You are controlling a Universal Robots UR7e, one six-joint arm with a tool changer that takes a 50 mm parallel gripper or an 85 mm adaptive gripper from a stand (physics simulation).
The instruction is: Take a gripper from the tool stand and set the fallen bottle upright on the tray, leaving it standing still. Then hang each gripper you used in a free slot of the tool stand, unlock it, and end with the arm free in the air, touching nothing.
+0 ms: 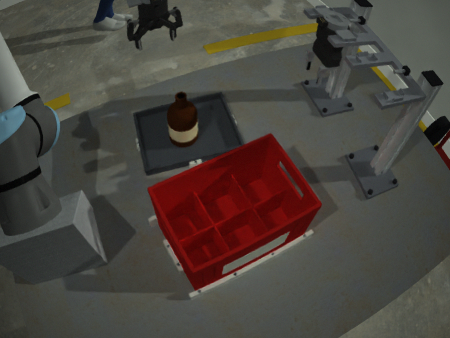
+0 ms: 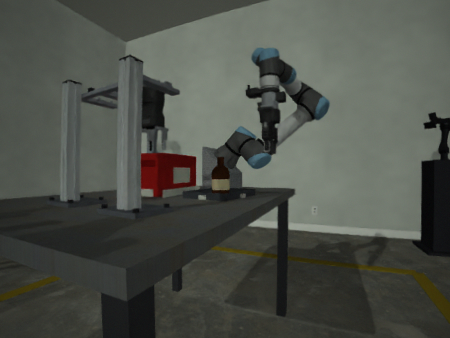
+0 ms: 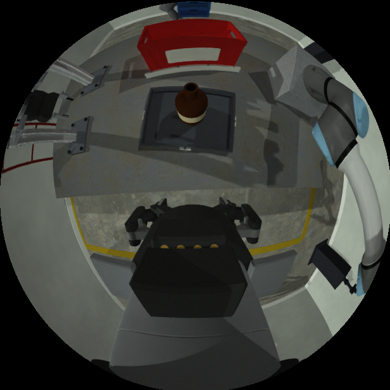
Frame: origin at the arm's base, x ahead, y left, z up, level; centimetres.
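Seen in the pictures: arm's base at its link origin: (image 1: 32,219).
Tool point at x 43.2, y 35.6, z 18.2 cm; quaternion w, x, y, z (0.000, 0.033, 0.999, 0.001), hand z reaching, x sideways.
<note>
Pixels of each thing's top centre, then the offset from my tool point to it.
- brown bottle at its top centre: (image 1: 180,95) (image 2: 220,157) dy -20.7, dx -1.4, dz -19.0 cm
- dark tray at its top centre: (image 1: 185,127) (image 2: 221,190) dy -20.1, dx -0.5, dz -32.5 cm
- red crate at its top centre: (image 1: 235,197) (image 2: 164,155) dy -49.3, dx -3.1, dz -17.5 cm
The brown bottle (image 1: 182,117) (image 2: 220,177) (image 3: 191,104) with a cream label stands upright on the dark tray (image 1: 215,125) (image 2: 240,192) (image 3: 215,137). My adaptive gripper (image 1: 156,42) (image 2: 270,150) (image 3: 194,202) is on the arm, pointing down, open and empty. It is in the air beyond the table edge, above and apart from the bottle and tray. The tool stand (image 1: 400,130) (image 2: 130,135) (image 3: 45,137) has two posts and slotted holders. The parallel gripper (image 1: 327,47) (image 2: 153,107) (image 3: 41,106) hangs in one slot; other slots show no gripper.
A red crate (image 1: 215,170) (image 2: 150,172) (image 3: 155,55) with empty compartments stands beside the tray, against white rails. The arm's grey base block (image 1: 50,250) (image 3: 290,80) is on the table. A dark pedestal (image 2: 436,200) with a small arm stands off the table.
</note>
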